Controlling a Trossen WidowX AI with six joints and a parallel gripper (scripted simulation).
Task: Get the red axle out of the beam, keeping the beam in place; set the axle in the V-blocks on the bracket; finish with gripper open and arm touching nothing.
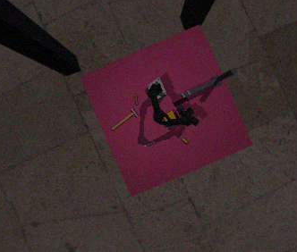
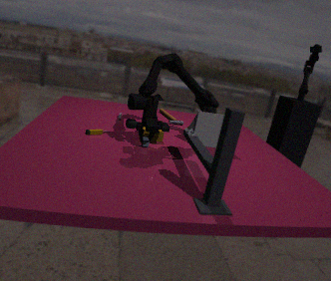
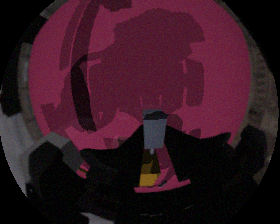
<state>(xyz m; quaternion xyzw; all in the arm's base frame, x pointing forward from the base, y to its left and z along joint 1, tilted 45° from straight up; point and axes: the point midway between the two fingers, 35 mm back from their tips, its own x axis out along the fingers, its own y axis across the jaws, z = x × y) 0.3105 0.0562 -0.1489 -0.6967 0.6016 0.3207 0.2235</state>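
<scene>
My gripper tip is 2 cm to the left of the upright peg and 1 cm below it. The rest, counted from my gripper tip: black tool: 22 cm ahead, 6 cm to the right; yellow block: 2 cm behind, 12 cm to the right, 2 cm above.
</scene>
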